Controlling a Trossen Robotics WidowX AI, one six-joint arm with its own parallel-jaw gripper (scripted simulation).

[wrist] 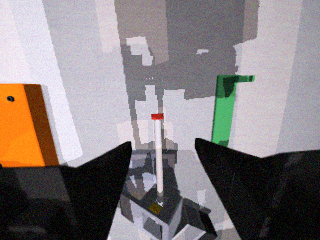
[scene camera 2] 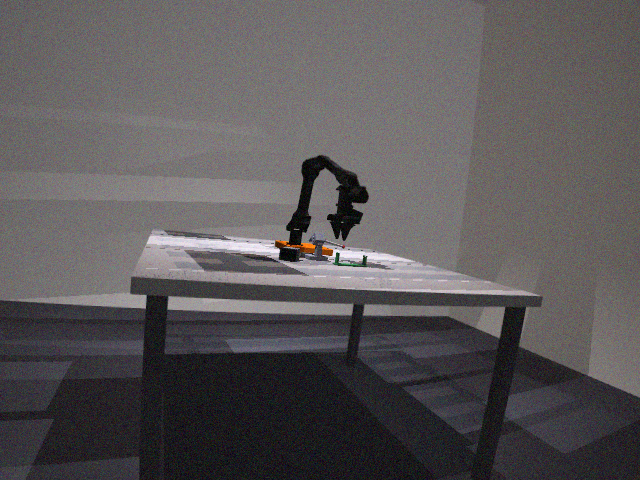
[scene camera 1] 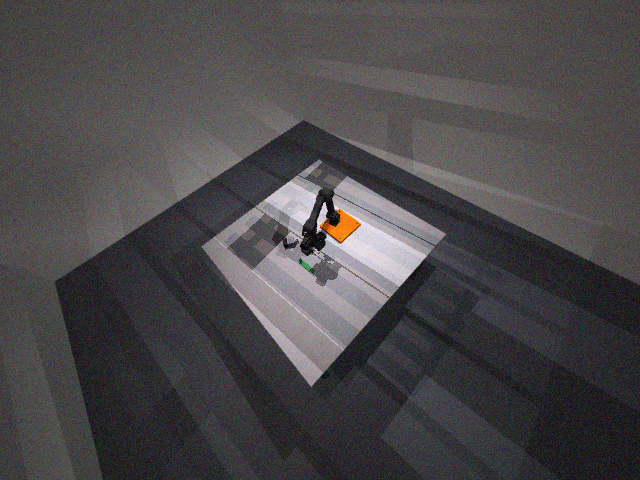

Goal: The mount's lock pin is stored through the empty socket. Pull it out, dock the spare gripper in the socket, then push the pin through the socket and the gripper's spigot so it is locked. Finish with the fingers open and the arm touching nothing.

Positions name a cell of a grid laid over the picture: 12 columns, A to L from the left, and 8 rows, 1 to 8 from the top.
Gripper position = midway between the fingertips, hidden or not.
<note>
My gripper (scene camera 2: G4) is open, with nothing in its grasp. Also in view: a green cradle (wrist: I4).
My gripper shows as well in the wrist view (wrist: G5).
</note>
